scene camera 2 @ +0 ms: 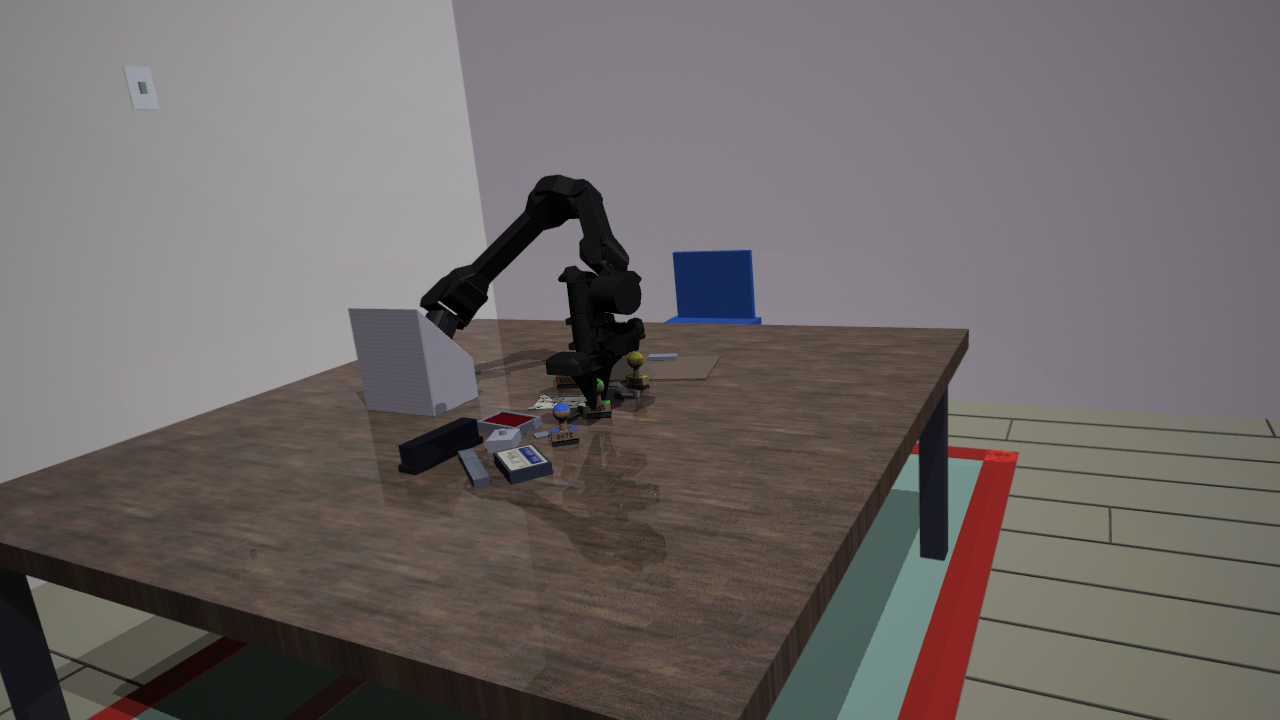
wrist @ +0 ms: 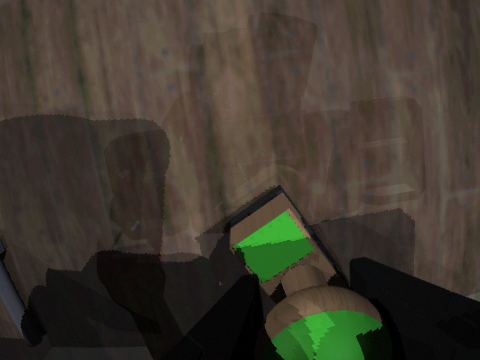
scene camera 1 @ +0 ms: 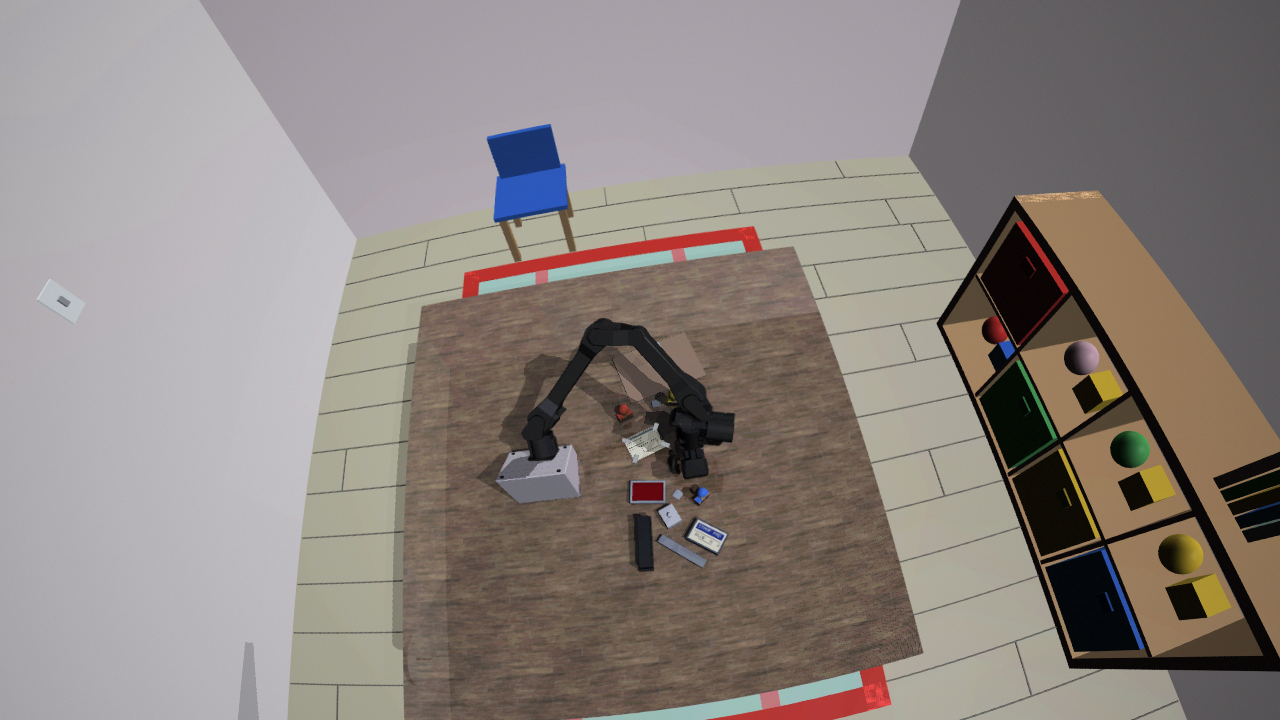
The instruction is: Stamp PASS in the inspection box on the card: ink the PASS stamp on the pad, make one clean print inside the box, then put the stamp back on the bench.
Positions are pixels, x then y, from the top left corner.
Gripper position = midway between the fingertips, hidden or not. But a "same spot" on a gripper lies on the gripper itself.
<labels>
my gripper: scene camera 2; wrist; scene camera 1 689, 453
black bar: scene camera 2; scene camera 1; not seen in the wrist view (out of frame)
same spot on black bar: (scene camera 2: 426, 451) = (scene camera 1: 651, 560)
same spot on my gripper: (wrist: 417, 313) = (scene camera 2: 596, 383)
</labels>
